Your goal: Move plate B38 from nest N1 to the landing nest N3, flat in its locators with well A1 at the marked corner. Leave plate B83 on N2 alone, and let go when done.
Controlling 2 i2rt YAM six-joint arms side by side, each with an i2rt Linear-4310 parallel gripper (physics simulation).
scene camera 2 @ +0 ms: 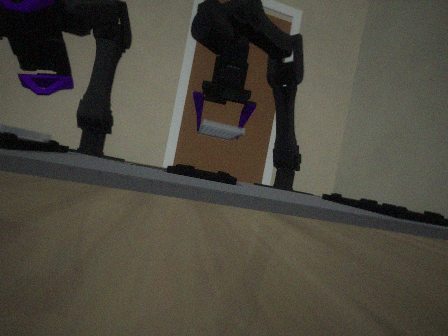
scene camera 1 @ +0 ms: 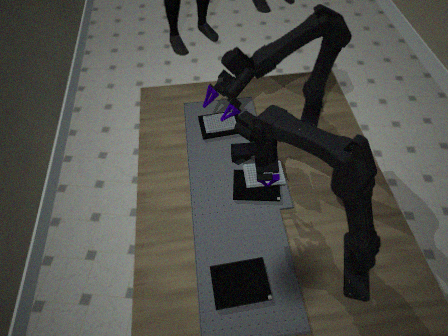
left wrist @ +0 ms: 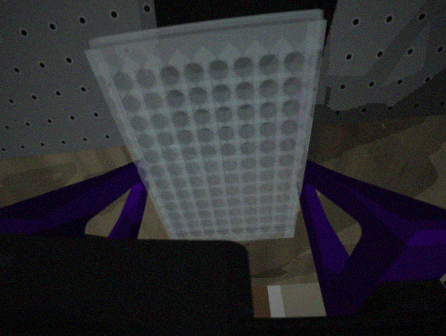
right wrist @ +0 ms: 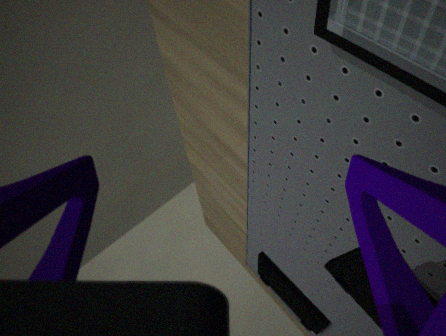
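Observation:
My left gripper point(scene camera 1: 266, 175) point(scene camera 2: 220, 128) point(left wrist: 223, 167) is shut on plate B38 point(scene camera 1: 249, 176) point(scene camera 2: 222, 132) point(left wrist: 220, 115), a pale well plate gripped by its long sides. It hangs clearly above the black middle nest N3 point(scene camera 1: 245, 194) point(scene camera 2: 201, 174) point(left wrist: 225, 6), roughly level. N3's pale corner mark shows at its lower right in scene camera 1; well A1 cannot be made out. Plate B83 point(scene camera 1: 219, 122) point(scene camera 2: 27, 134) point(right wrist: 400, 30) sits in the far nest N2 point(scene camera 1: 215, 135) point(right wrist: 380, 65). My right gripper point(scene camera 1: 214, 113) point(right wrist: 222, 169) is open and empty above B83, not touching it.
The black nest N1 point(scene camera 1: 241, 284) point(scene camera 2: 385, 207) point(right wrist: 292, 292) is empty, near the front in scene camera 1. The nests stand on a grey perforated deck point(scene camera 1: 225, 235) on a wooden table point(scene camera 1: 162, 210). The right gripper hangs beyond the left arm.

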